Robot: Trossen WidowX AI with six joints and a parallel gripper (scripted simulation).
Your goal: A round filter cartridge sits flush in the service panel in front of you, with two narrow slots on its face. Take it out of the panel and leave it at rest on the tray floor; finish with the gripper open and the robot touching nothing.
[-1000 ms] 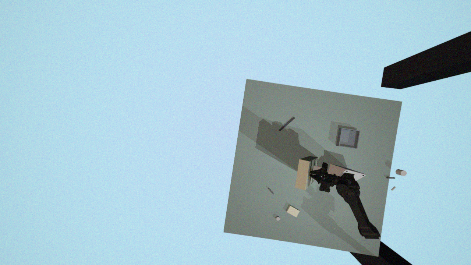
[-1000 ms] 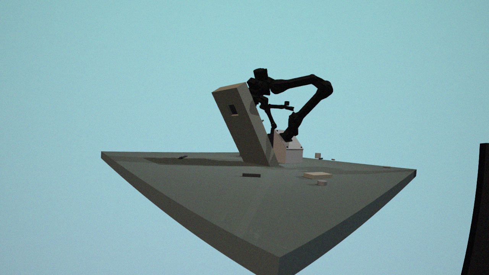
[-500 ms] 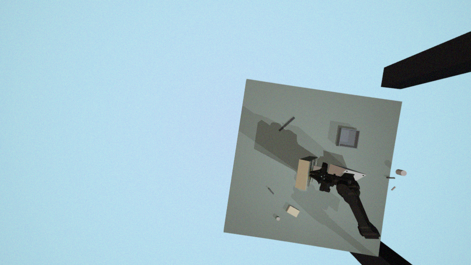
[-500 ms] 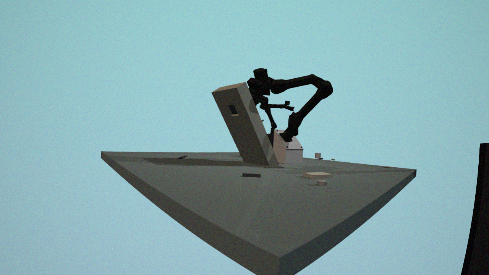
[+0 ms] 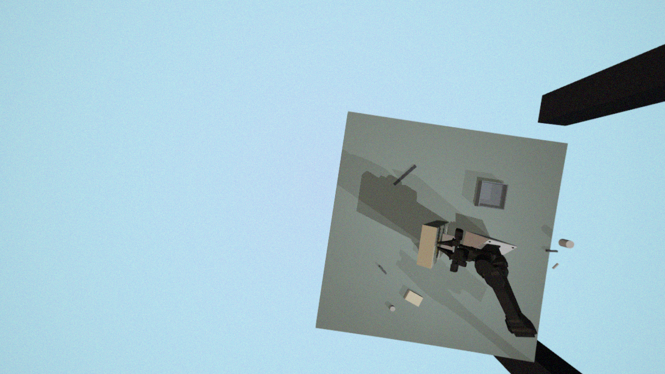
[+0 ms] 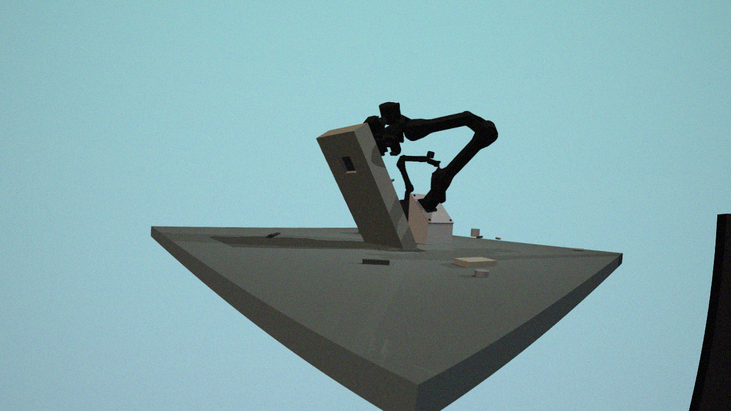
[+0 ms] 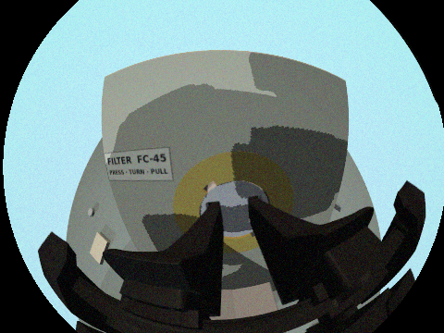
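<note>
Now: gripper tip 10 mm short of the round filter cartridge and 10 mm above it. The rest, counted from my gripper tip: tan block (390 mm to the left, 270 mm below, 50 mm behind); then small cylinder (460 mm to the left, 270 mm below, 60 mm ahead); then grey square tray (420 mm behind, 280 mm to the right, 270 mm below).
</note>
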